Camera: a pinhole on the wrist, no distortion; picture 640 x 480 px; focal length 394.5 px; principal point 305.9 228.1 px. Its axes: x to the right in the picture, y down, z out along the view. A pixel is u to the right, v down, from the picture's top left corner.
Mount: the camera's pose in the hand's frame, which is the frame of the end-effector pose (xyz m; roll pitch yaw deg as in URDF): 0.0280 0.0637 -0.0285 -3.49 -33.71 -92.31
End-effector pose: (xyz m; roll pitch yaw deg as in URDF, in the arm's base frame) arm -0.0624 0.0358 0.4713 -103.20 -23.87 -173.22
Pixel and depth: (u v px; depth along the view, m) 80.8 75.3 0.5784
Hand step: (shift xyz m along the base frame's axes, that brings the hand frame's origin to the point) -0.1516 -0.1376 -0.7129
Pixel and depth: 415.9 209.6 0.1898
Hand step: -0.0787 -0.1364 -0.1310
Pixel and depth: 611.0 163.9 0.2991
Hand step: -0.0055 -0.3353 -0.1101
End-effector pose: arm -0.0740 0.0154 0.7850 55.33 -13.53 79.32
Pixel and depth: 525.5 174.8 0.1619
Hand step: 0.0787 -0.0352 0.1544
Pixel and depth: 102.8 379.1 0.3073
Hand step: -0.0758 0.1008 0.3992
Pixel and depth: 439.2 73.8 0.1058
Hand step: 0.0060 -0.0364 0.1199
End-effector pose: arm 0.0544 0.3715 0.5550 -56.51 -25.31 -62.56
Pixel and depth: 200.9 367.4 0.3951
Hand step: 0.4670 -0.0464 -0.0666
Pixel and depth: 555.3 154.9 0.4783
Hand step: 0.3827 0.3407 0.1945
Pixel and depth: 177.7 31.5 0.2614
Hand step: 0.2497 0.1319 -0.1763
